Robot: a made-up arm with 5 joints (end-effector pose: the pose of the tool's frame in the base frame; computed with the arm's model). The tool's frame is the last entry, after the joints. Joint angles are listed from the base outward.
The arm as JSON. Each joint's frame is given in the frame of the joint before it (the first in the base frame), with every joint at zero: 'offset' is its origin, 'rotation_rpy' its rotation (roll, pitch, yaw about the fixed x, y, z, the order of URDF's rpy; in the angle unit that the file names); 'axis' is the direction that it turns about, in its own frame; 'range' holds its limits. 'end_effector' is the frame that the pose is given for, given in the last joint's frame.
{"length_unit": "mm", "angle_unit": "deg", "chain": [
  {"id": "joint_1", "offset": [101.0, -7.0, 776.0], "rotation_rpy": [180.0, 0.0, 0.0], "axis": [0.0, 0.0, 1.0], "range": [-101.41, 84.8]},
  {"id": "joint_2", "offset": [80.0, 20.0, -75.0], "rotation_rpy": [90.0, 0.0, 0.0], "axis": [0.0, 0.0, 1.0], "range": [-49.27, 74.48]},
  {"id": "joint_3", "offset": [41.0, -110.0, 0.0], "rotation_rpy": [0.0, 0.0, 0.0], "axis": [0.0, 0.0, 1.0], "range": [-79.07, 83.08]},
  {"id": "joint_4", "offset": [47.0, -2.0, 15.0], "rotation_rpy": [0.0, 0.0, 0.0], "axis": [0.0, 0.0, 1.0], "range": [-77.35, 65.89]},
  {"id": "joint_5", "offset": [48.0, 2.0, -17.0], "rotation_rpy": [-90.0, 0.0, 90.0], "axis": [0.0, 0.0, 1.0], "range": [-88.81, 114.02]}
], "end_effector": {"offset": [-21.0, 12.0, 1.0], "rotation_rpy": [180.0, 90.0, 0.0]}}
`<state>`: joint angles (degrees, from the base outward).
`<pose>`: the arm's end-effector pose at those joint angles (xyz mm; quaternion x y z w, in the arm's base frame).
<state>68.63 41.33 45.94 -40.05 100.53</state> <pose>183.4 -215.3 829.2 -0.4377 0.6087 -0.0758 0.6574</pose>
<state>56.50 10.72 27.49 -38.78 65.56</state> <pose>219.0 -199.6 942.0 -0.4789 0.2526 -0.4003 0.7393</pose>
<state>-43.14 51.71 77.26 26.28 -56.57</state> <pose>220.7 42.0 829.9 -0.2218 0.8372 -0.3611 0.3457</pose>
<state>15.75 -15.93 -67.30 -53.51 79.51</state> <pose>147.4 -23.8 1037.2 -0.3314 -0.6756 -0.6277 0.1993</pose>
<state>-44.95 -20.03 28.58 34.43 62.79</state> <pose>230.7 110.0 944.7 -0.5674 0.1037 0.4800 0.6610</pose>
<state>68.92 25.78 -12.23 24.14 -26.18</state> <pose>153.6 -260.2 903.6 0.3547 0.1381 -0.5819 0.7187</pose>
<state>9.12 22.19 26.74 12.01 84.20</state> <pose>323.1 -45.0 868.0 -0.5461 0.4210 0.2880 0.6645</pose>
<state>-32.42 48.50 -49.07 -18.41 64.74</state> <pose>337.6 133.7 927.8 -0.4682 -0.2811 0.1478 0.8246</pose>
